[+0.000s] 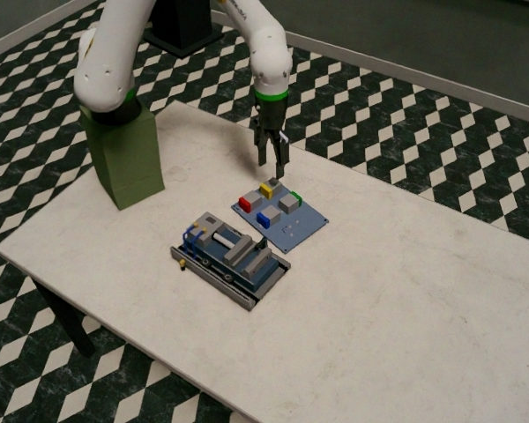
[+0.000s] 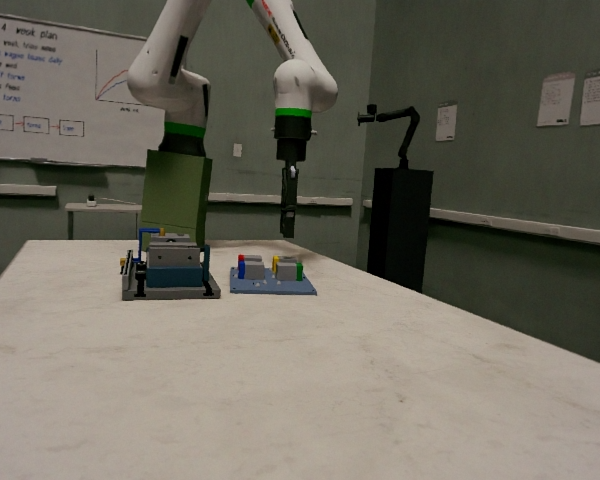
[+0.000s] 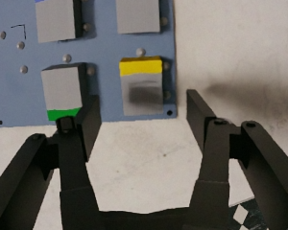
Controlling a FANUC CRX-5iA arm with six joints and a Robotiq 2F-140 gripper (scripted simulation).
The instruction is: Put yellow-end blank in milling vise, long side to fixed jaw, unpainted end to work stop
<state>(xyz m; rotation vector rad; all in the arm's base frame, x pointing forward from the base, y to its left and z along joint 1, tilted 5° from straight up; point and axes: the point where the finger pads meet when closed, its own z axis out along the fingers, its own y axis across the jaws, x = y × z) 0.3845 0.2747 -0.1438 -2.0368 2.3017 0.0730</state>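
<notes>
My gripper is now 11 cm above the yellow-ended grey blank. The rest, counted from my hand: green-ended blank 11 cm below, 9 cm ahead, 1 cm to the right; then blue plate 13 cm below, 8 cm ahead, 6 cm to the right; then red-ended blank 11 cm below, 9 cm to the right, 1 cm behind.
</notes>
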